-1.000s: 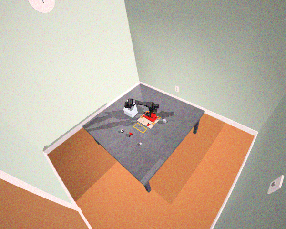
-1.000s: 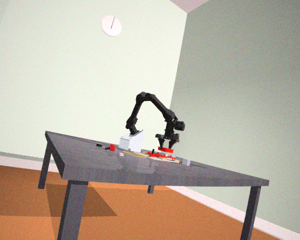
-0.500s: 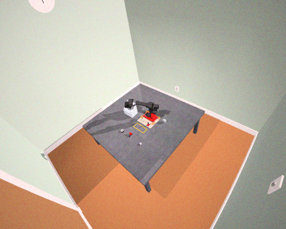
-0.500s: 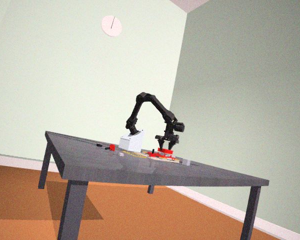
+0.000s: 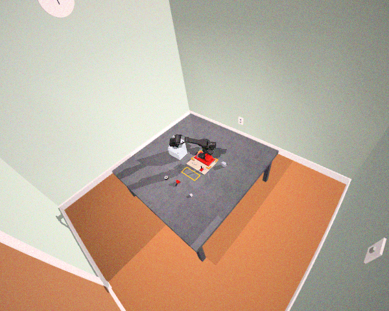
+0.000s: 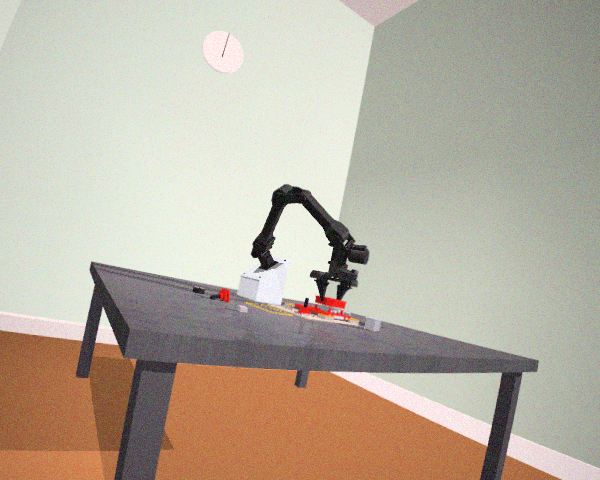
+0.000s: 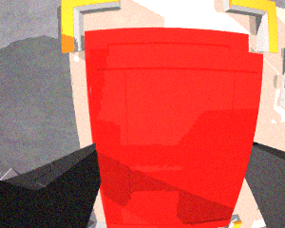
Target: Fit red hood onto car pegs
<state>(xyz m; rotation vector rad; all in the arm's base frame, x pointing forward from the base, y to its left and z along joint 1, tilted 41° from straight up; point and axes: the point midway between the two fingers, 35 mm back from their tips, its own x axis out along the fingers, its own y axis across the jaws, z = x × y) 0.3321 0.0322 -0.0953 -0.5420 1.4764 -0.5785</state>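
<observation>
Right now my gripper tip is right at the red hood. Also, from my gripper tip: grey engine block: 3 cm below; then tan jig plate: 5 cm below, 3 cm to the right, 3 cm behind.
</observation>
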